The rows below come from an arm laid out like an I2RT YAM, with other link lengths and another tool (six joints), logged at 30 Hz.
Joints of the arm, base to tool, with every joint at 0 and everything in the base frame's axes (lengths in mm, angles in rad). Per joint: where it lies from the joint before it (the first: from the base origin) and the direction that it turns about. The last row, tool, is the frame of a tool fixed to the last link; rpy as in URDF.
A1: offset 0 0 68 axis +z
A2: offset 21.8 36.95 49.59 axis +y
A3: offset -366.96 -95.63 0 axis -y
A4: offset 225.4 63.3 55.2 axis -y
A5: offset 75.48 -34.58 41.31 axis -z
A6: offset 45.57 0 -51.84 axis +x
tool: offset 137 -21 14 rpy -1.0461 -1.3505 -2.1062
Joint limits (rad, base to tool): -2.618..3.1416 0..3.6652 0..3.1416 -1.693..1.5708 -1.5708..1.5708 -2.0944..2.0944
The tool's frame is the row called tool.
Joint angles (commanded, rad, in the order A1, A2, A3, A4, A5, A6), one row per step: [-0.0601 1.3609 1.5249 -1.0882 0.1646 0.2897]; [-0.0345 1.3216 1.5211 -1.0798 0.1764 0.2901]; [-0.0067 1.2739 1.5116 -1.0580 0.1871 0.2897]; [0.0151 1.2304 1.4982 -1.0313 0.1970 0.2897]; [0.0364 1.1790 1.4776 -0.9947 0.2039 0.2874]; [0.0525 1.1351 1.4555 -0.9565 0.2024 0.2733]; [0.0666 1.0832 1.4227 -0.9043 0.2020 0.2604]
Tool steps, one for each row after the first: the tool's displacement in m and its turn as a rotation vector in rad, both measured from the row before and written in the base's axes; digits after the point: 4 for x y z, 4 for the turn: [-0.0066 0.0060 0.0115 -0.0111 -0.0435 0.0180]; [-0.0072 0.0064 0.0135 -0.0095 -0.0597 0.0210]; [-0.0067 0.0044 0.0114 -0.0068 -0.0568 0.0148]; [-0.0083 0.0045 0.0122 -0.0046 -0.0671 0.0177]; [-0.0065 0.0044 0.0097 -0.0074 -0.0575 0.0258]; [-0.0080 0.0033 0.0101 -0.0061 -0.0692 0.0216]
